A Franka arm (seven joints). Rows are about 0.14 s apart.
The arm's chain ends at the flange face. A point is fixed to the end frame.
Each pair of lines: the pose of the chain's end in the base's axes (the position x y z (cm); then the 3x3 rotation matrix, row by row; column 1 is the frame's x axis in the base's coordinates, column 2 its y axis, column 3 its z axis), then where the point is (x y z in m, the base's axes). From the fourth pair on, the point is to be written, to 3 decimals.
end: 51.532 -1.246 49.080; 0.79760 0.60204 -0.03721; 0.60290 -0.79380 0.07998; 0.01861 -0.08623 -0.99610
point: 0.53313 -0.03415 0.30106
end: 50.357 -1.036 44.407; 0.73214 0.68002 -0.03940; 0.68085 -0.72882 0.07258; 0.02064 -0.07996 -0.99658
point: 0.52459 -0.03074 0.25452
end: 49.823 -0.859 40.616; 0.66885 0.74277 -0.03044; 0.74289 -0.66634 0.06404; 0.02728 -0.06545 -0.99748
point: 0.52385 -0.02794 0.21707
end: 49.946 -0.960 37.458; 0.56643 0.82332 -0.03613; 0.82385 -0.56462 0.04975; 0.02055 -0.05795 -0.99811
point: 0.528 -0.027 0.186
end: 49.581 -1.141 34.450; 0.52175 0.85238 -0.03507; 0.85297 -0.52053 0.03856; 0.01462 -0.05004 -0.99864
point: 0.526 -0.029 0.156
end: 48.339 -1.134 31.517; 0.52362 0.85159 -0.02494; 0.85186 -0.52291 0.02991; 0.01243 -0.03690 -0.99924
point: 0.515 -0.031 0.127
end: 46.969 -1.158 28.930; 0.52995 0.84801 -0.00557; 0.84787 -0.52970 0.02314; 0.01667 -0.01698 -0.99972
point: 0.505 -0.033 0.102
